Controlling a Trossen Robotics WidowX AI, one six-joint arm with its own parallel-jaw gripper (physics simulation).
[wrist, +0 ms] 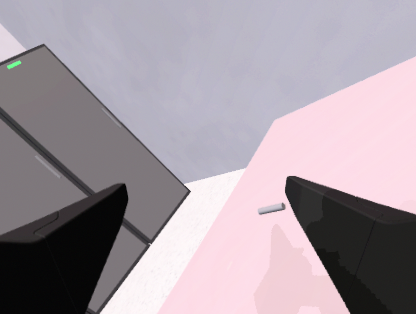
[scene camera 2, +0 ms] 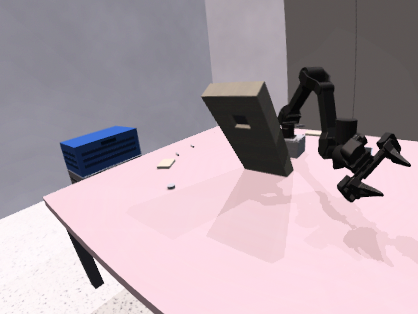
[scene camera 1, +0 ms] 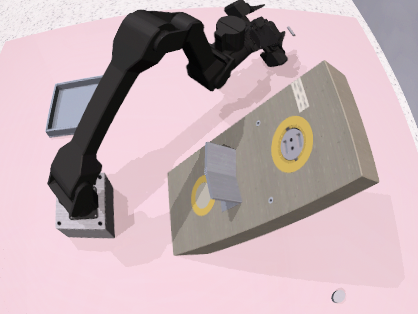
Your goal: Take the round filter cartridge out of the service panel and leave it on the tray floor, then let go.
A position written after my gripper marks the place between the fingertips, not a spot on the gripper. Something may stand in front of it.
Note:
My gripper (scene camera 2: 397, 180) is open and holds nothing.
My gripper shows as well in the wrist view (wrist: 207, 187).

